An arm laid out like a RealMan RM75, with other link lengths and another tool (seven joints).
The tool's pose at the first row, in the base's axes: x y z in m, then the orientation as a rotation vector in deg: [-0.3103 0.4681 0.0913 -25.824 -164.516 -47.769]
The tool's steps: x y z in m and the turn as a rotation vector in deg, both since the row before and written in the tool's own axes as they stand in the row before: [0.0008 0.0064 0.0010 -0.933 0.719 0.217]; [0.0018 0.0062 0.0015 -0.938 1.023 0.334]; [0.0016 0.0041 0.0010 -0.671 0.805 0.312]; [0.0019 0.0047 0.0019 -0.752 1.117 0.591]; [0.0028 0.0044 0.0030 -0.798 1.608 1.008]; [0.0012 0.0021 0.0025 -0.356 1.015 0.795]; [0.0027 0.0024 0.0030 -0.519 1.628 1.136]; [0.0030 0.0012 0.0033 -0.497 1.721 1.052]
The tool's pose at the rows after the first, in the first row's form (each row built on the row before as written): [-0.3091 0.4740 0.0938 -25.836 -163.487 -49.093]; [-0.3089 0.4802 0.0961 -25.839 -162.116 -50.383]; [-0.3091 0.4844 0.0978 -25.897 -161.029 -51.278]; [-0.3094 0.4896 0.0992 -26.164 -159.498 -52.213]; [-0.3107 0.4954 0.0999 -26.704 -157.306 -53.091]; [-0.3113 0.4988 0.0995 -27.221 -155.893 -53.384]; [-0.3132 0.5031 0.0994 -27.840 -153.710 -53.798]; [-0.3159 0.5068 0.0986 -28.274 -151.492 -54.183]
